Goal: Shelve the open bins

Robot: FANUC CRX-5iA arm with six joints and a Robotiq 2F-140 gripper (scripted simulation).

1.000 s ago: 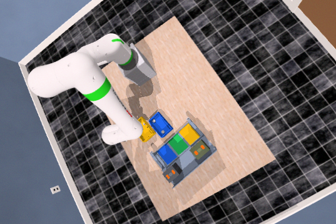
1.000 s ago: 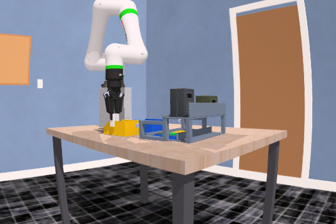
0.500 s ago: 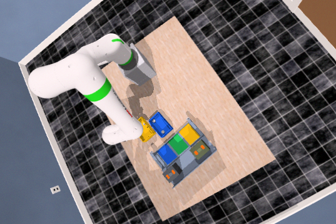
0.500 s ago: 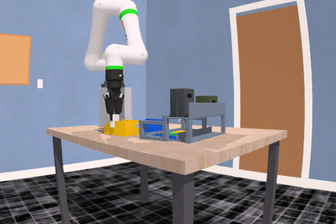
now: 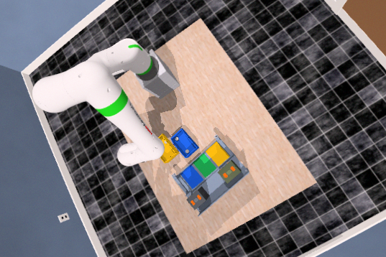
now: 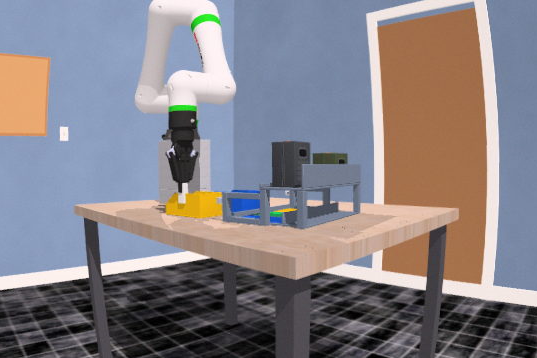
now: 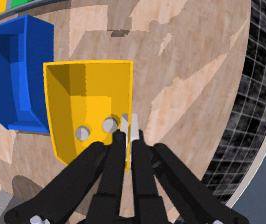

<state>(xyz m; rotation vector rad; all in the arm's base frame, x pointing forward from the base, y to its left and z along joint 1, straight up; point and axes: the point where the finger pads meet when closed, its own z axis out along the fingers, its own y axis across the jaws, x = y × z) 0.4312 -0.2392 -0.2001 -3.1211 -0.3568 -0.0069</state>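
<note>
The yellow bin is 1 cm behind my hand, 5 cm to the left of it and 4 cm below it. Also, from my hand: dark box (35 cm ahead, 14 cm to the left, 9 cm above); then blue bin (2 cm ahead, 18 cm to the left, 4 cm below).
</note>
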